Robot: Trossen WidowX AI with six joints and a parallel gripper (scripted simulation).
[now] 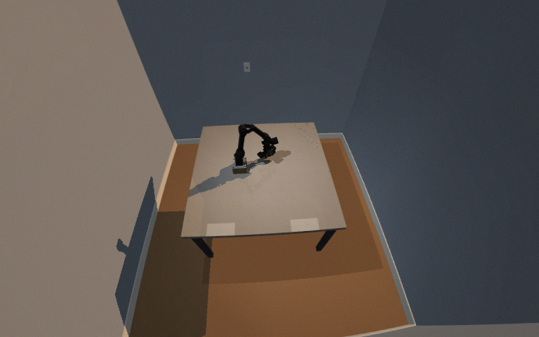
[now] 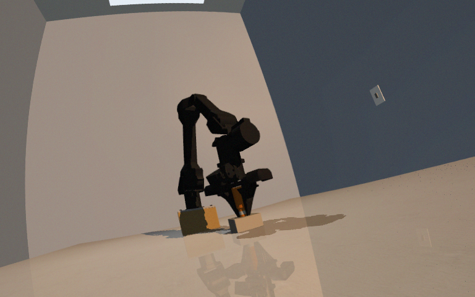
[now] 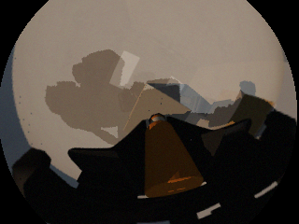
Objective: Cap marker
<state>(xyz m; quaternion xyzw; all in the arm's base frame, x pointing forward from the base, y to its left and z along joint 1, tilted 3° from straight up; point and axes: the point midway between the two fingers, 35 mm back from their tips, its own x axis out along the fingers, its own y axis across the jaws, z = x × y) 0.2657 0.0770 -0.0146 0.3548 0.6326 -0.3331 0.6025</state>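
The tan holder block lies 2 cm below my gripper tip. Round my gripper tip: orange cap: 5 cm above.
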